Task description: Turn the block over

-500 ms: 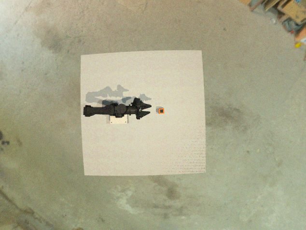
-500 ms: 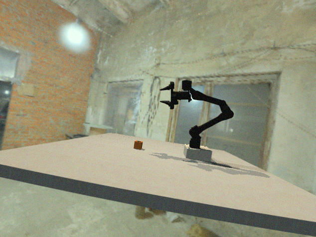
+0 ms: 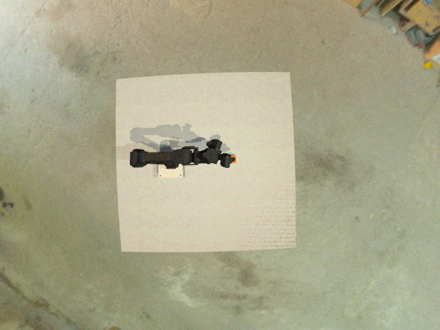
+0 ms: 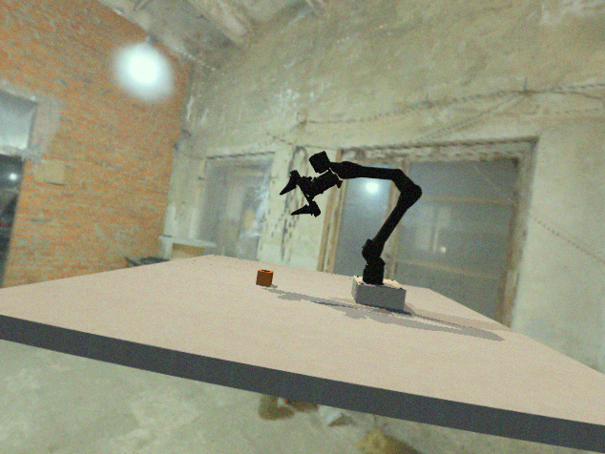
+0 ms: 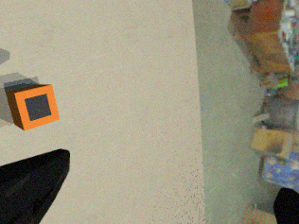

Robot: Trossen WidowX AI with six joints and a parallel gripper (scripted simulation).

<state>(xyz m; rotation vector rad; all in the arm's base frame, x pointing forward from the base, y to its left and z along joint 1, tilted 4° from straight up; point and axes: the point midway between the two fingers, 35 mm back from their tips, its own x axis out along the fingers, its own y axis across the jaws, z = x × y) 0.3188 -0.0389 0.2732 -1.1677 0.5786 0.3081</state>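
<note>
The block lies 30 mm ahead of my gripper tip, 10 mm to the right of it and 270 mm below it.
</note>
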